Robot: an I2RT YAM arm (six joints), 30 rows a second.
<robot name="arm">
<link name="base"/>
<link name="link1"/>
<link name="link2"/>
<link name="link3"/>
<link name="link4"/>
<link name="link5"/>
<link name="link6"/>
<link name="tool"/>
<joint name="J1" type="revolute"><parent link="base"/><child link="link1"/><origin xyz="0 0 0.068"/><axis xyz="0 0 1"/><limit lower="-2.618" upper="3.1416"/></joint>
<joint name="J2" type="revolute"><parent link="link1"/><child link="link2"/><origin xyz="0.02 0.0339 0.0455"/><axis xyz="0 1 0"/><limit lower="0" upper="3.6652"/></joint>
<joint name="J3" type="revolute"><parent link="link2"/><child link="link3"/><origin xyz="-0.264 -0.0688 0"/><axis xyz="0 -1 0"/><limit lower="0" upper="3.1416"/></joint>
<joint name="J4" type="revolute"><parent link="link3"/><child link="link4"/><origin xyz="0.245 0.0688 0.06"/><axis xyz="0 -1 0"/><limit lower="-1.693" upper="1.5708"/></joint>
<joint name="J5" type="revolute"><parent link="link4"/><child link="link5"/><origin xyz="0.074 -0.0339 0.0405"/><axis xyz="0 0 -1"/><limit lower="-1.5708" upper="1.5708"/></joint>
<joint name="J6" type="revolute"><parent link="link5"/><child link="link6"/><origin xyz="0.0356 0 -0.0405"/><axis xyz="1 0 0"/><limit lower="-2.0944" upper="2.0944"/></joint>
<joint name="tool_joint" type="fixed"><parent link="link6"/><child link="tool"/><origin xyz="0 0 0" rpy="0 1.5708 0"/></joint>
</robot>
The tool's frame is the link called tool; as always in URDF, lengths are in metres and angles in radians.
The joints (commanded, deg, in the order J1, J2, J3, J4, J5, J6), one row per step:
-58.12 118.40 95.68 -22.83 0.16 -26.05
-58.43 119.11 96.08 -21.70 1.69 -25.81
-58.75 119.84 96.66 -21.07 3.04 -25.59
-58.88 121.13 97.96 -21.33 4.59 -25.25
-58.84 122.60 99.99 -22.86 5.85 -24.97
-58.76 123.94 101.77 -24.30 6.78 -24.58
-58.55 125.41 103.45 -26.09 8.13 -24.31
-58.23 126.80 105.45 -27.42 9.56 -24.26
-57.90 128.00 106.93 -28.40 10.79 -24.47
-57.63 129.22 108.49 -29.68 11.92 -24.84
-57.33 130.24 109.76 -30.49 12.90 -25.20
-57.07 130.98 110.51 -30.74 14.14 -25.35
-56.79 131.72 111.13 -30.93 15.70 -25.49
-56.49 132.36 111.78 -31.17 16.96 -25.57
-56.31 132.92 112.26 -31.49 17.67 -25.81
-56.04 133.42 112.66 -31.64 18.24 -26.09
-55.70 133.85 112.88 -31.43 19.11 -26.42
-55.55 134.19 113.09 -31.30 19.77 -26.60
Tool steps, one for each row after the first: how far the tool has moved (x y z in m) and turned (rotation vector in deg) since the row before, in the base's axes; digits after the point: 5 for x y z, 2 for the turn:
-0.00102 -0.00504 -0.00180 -1.18 0.35 -1.56
-0.00120 -0.00475 -0.00163 -0.83 0.42 -1.44
0.00070 -0.00512 -0.00327 -0.24 0.84 -1.48
0.00210 -0.00432 -0.00240 0.45 1.08 -1.05
0.00219 -0.00340 -0.00275 0.61 0.84 -0.85
0.00262 -0.00242 -0.00490 0.90 1.50 -0.90
0.00396 -0.00280 -0.00192 0.06 1.26 -0.67
0.00366 -0.00183 -0.00291 0.06 1.29 -0.32
0.00311 -0.00177 -0.00307 0.27 1.47 -0.18
0.00329 -0.00132 -0.00248 0.01 1.17 -0.05
0.00249 -0.00097 -0.00232 -0.34 1.04 -0.41
0.00237 -0.00076 -0.00295 -0.42 1.28 -0.59
0.00260 -0.00041 -0.00203 -0.36 1.00 -0.42
0.00167 -0.00035 -0.00246 0.01 0.84 -0.08
0.00243 0.00014 -0.00221 -0.06 0.70 0.13
0.00284 0.00038 -0.00215 -0.41 0.79 0.06
0.00137 -0.00028 -0.00155 -0.30 0.55 -0.12

